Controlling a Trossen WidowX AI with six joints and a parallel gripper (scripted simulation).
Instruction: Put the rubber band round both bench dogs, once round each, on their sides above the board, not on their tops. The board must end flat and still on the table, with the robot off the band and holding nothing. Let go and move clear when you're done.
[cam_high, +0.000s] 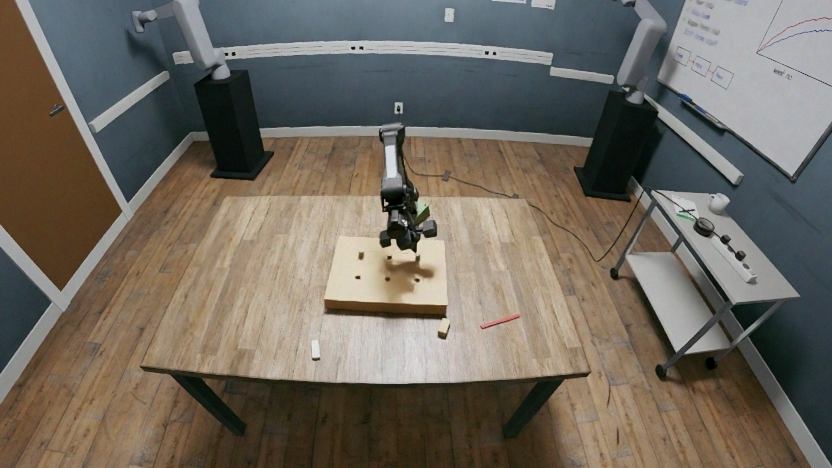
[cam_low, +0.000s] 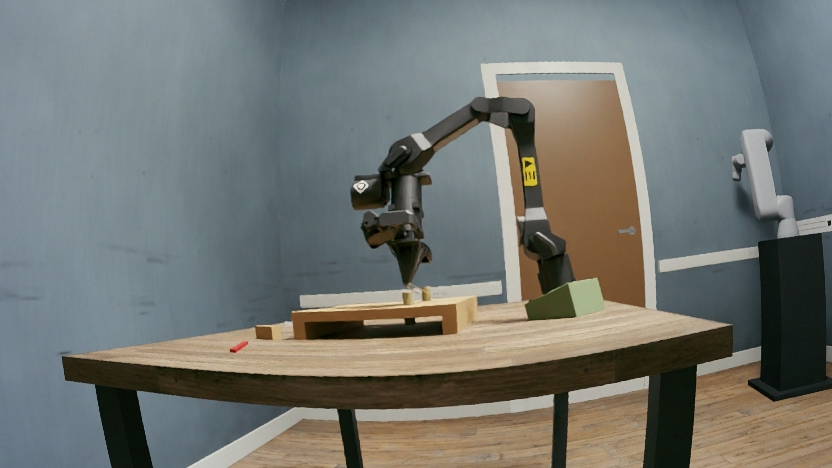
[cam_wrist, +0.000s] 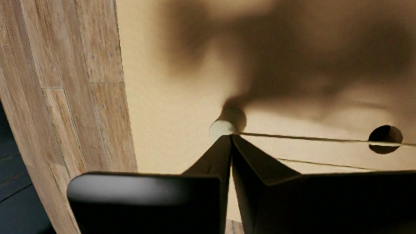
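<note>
The tan board lies 50 mm ahead of my hand, 70 mm to the right of it and 90 mm below it. Also, from my hand: wooden block 240 mm ahead, 130 mm to the left, 110 mm below; white piece 370 mm ahead, 240 mm to the right, 110 mm below; red stick 190 mm ahead, 310 mm to the left, 120 mm below.
</note>
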